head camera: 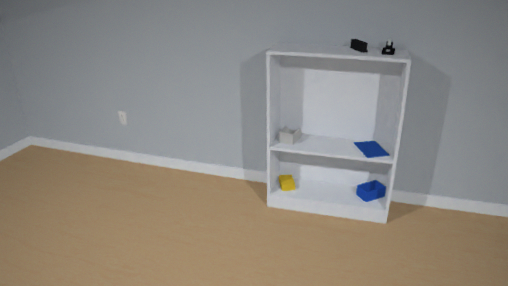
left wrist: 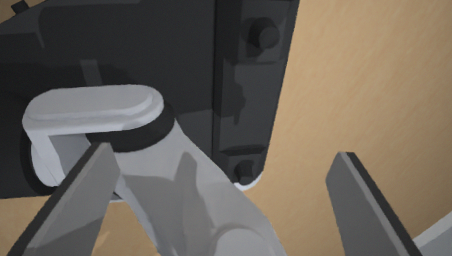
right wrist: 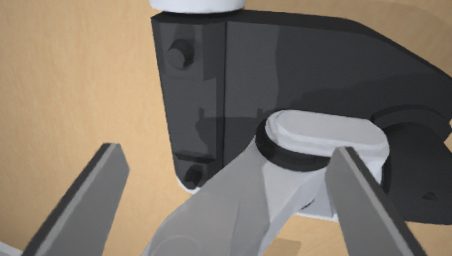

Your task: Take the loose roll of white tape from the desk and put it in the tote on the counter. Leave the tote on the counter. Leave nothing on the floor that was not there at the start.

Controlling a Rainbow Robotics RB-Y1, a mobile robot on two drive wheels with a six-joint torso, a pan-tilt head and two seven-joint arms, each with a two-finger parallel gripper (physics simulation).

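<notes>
The white tape roll, the desk, the tote and the counter do not show in the head view. My left gripper is open, with its two fingers wide apart and nothing between them; it hangs over the robot's own base and the floor. My right gripper is also open, fingers wide apart and empty, above the base and the floor on the other side.
A white shelf unit stands against the grey wall. It holds a grey bin, a flat blue item, a yellow item and a blue bin. Two small black items are on top.
</notes>
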